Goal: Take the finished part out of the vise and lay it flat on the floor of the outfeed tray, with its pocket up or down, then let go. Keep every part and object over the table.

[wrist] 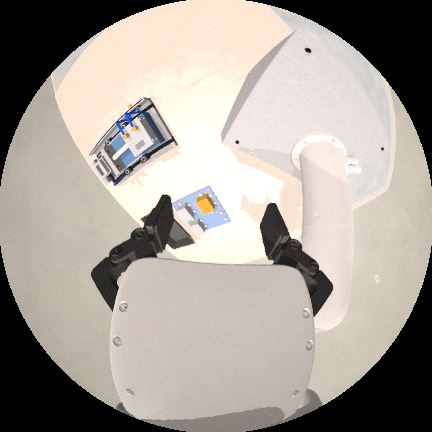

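Where they show: gripper, between the fingertips: (218, 210); arm's base, origin of its link: (319, 154).
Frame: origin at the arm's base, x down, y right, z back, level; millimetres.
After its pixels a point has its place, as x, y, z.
Observation:
The vise (131, 148) @(96, 184, -386) is in the small machine at the upper left of the wrist view, under blue hoses with orange tips. A pale block with a small grey rectangle on top shows there; whether it is the finished part or a vise jaw I cannot tell. My gripper (218, 210) @(-138, 65, -195) is open and empty, high above the table and well apart from the vise. A dark grey tray (179, 236) @(180, -236, -556) shows partly behind the left finger; I cannot tell for certain that it is the outfeed tray, and much of its floor is hidden.
A blue board (218, 220) @(184, -229, -344) with small pegs lies between the fingers in view, bearing an orange block (205, 203) @(148, -105, -330) and pale grey blocks (185, 210) @(149, -98, -411). A large grey box (305, 95) @(-45, 124, -28) stands at the upper right, beside the arm's pale link (326, 225) @(-141, -18, -83). The machine (164, 127) @(173, 177, -306) has raised walls.

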